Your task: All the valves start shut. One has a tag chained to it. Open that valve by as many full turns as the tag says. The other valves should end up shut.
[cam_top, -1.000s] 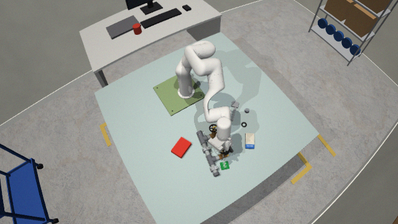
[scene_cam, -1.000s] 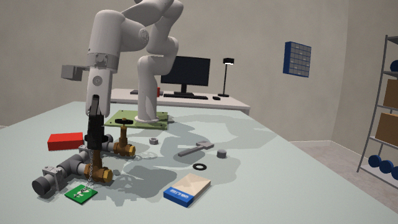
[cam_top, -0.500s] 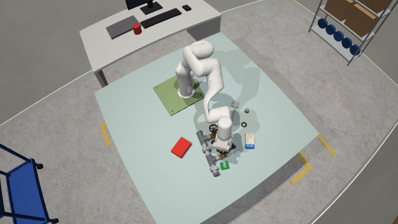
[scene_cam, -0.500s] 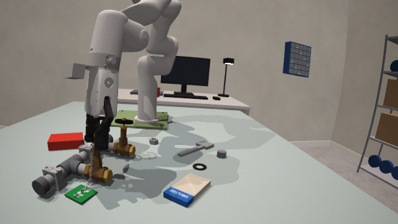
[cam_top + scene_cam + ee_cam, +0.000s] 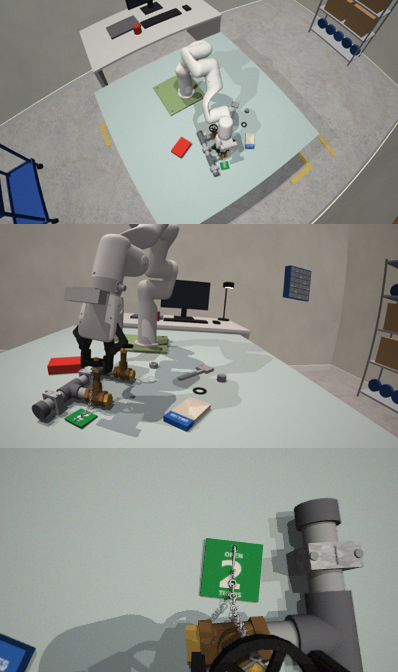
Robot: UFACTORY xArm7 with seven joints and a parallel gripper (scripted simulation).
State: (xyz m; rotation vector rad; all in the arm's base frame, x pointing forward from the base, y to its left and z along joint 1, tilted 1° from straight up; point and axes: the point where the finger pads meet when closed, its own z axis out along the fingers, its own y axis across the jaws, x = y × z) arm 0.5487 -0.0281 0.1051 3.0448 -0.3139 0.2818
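The green tag is 80 mm ahead of my hand, 20 mm to the right of it and 110 mm below it. From my hand the other things lie so: box: 10 mm ahead, 220 mm to the left, 100 mm below; nut: 280 mm behind, 100 mm to the left, 100 mm below; red block: 170 mm behind, 200 mm to the right, 90 mm below.
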